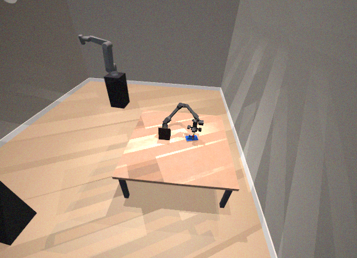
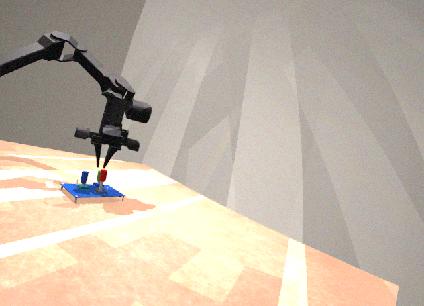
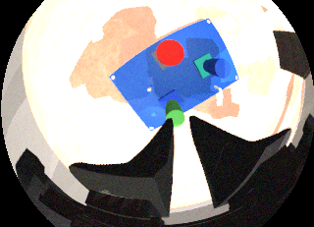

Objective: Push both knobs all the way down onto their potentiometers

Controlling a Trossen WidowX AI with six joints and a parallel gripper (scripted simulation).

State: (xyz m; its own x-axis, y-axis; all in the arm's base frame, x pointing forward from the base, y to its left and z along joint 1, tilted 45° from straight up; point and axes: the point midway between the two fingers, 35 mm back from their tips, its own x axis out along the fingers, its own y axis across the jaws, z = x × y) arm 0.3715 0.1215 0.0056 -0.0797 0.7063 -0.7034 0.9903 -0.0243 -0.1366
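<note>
My gripper tip is now 30 mm above the green knob. Also, from my gripper tip: blue knob 50 mm behind, 40 mm to the right, 30 mm below.
</note>
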